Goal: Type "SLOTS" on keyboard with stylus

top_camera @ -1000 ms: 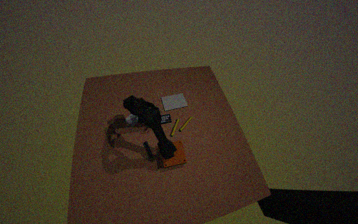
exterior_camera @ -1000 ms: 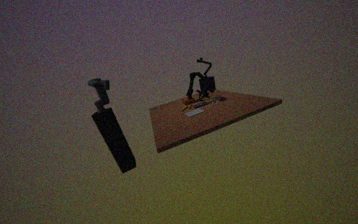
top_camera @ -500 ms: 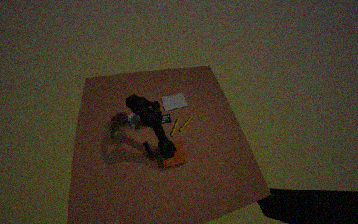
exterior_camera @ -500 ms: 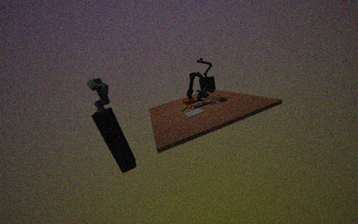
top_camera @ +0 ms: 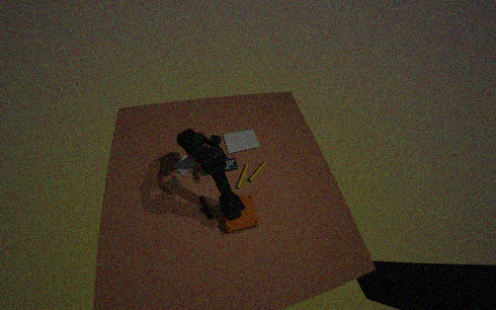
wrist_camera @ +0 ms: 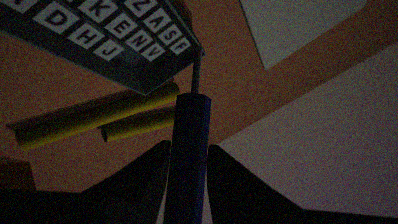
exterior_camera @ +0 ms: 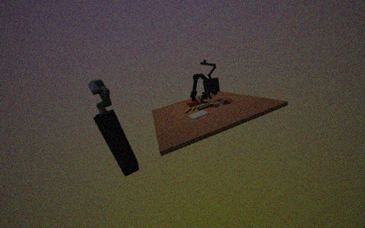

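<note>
Now: the stylus tip 40 mm below my gripper tip and 30 mm ahead of it. Also, from my gripper tip: O key: 90 mm below, 60 mm to the left, 20 mm ahead; L key: 90 mm below, 40 mm to the left, 20 mm ahead; blue stylus: 10 mm below, 10 mm ahead.
</note>
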